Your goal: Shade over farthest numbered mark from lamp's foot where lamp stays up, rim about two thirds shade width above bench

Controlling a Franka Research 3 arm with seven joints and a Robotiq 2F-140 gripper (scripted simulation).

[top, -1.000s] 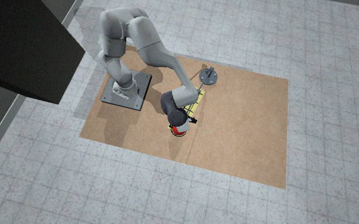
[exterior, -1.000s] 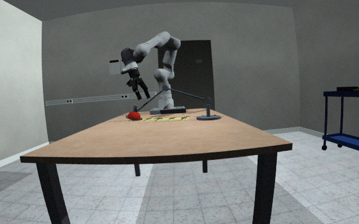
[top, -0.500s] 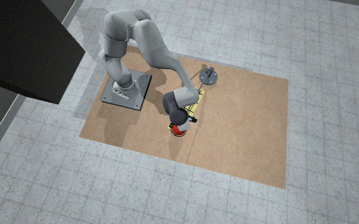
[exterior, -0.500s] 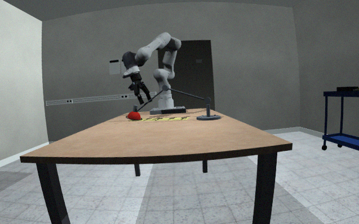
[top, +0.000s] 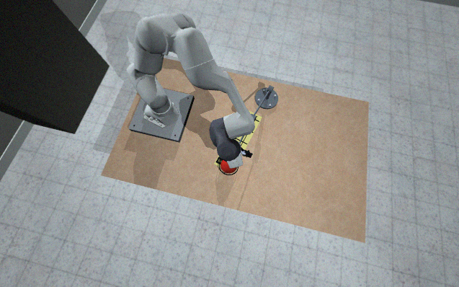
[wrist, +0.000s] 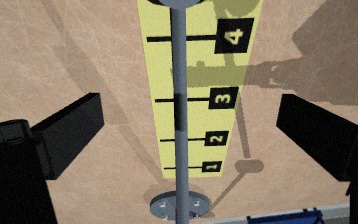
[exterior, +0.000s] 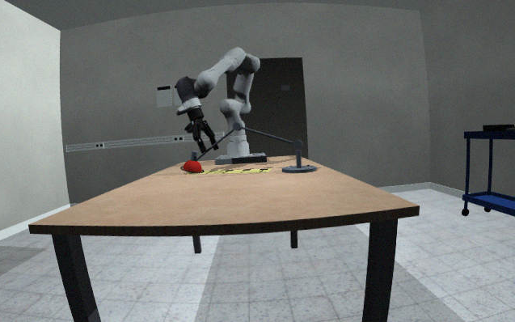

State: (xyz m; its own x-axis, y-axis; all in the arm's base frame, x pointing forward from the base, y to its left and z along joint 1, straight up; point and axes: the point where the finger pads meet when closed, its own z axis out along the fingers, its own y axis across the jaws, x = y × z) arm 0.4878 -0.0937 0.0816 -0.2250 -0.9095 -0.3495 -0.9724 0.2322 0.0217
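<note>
Now: the yellow numbered strip 10 mm behind my hand, 80 mm to the left of it and 120 mm below it. From my hand the other things lie so: round grey lamp foot (100 mm ahead, 420 mm to the left, 90 mm below).
</note>
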